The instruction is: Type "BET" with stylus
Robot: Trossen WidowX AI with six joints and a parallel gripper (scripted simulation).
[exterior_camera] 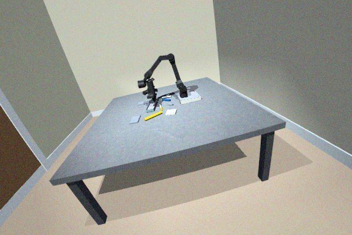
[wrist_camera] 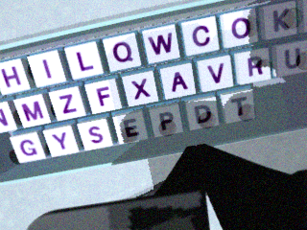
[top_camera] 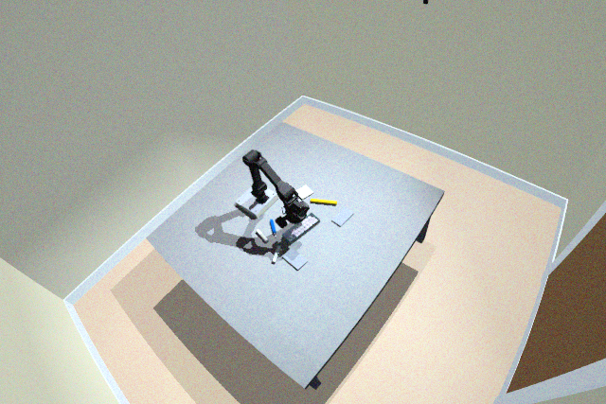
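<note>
Now: gripper tip 80 mm past the stylus, 90 mm to the left of it and 30 mm above it. Round my gripper tip: grey stylus tip (50 mm behind, 110 mm to the right, 30 mm below); white pad (130 mm behind, 220 mm to the left, 40 mm below); yellow marker (10 mm ahead, 220 mm to the left, 30 mm below).
</note>
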